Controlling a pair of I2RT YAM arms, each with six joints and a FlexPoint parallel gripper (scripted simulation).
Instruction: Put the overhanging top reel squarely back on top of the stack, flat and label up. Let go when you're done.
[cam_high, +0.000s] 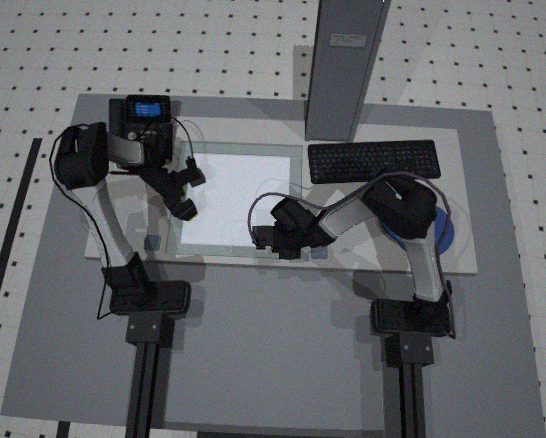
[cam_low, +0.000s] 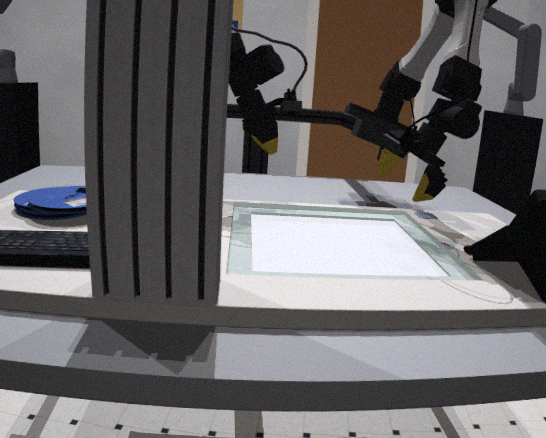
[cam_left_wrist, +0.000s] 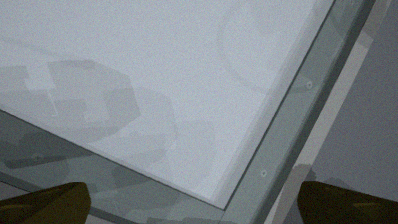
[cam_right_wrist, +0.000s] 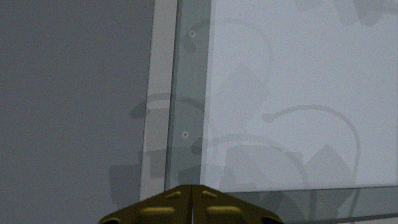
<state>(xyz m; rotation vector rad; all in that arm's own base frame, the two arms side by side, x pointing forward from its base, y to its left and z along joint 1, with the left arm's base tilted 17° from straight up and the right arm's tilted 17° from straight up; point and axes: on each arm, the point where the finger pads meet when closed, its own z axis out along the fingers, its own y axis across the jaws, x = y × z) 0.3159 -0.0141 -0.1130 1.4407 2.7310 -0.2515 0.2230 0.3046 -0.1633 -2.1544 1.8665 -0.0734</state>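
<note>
Right now the glass-edged light panel is 80 mm ahead of my left hand, 130 mm to the right of it and 90 mm below it. From my left hand the other things lie so: grey column: 340 mm ahead, 410 mm to the right, 370 mm above; then desk phone: 250 mm ahead, 210 mm to the left, 30 mm below.
</note>
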